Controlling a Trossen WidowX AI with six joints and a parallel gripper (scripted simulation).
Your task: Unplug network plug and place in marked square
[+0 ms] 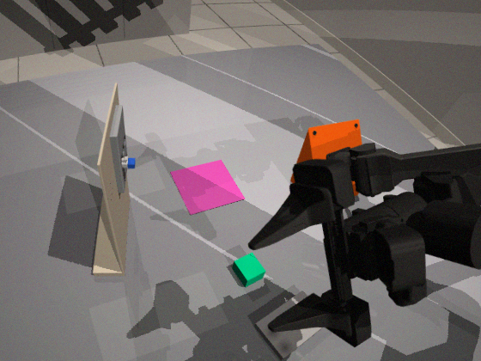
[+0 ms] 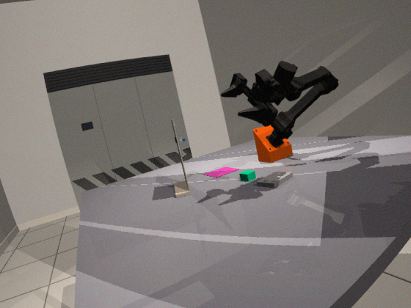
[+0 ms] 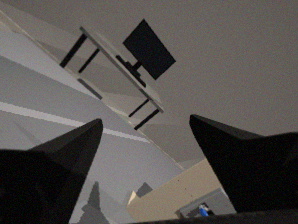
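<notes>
Right now my gripper tip is 280 mm to the left of the network plug, 80 mm above it and 50 mm short of it. From my gripper tip the other things lie so: green cube 260 mm below, 130 mm to the right, 110 mm behind; flat light grey slab 260 mm below, 130 mm behind, 10 mm to the right; socket panel 300 mm to the right, 150 mm below, 70 mm ahead.
</notes>
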